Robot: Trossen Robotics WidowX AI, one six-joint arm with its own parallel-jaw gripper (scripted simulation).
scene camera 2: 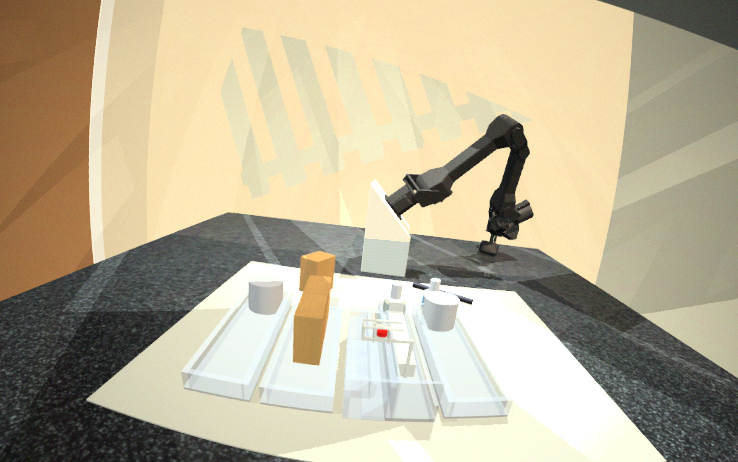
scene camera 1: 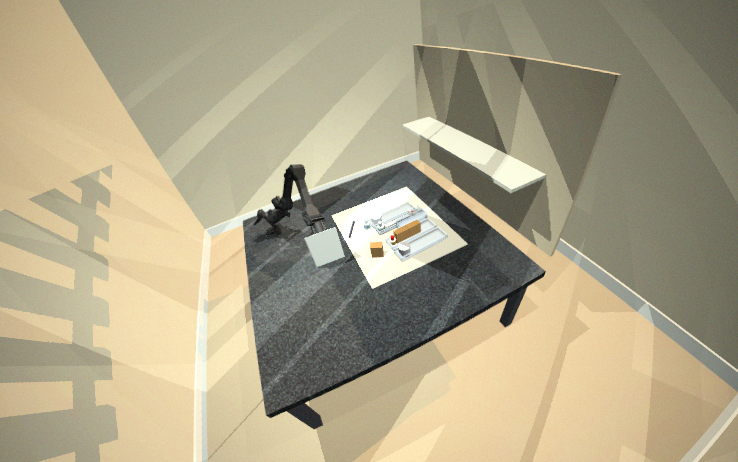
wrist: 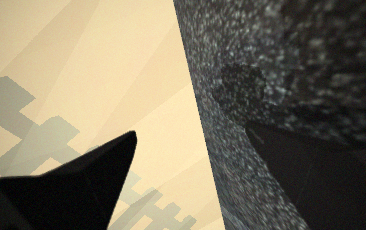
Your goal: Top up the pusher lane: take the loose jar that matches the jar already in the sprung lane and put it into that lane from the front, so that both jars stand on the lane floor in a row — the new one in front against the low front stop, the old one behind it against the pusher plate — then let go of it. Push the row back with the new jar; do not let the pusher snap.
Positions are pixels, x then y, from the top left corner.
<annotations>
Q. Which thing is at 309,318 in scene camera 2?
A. An orange box.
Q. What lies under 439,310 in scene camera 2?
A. A grey cylinder.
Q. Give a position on a sprung lane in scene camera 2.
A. At 374,390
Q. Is my gripper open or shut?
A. Open.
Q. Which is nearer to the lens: the grey cylinder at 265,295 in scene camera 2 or the orange box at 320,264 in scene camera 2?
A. The grey cylinder.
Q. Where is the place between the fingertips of my gripper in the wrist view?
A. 191,130
</annotations>
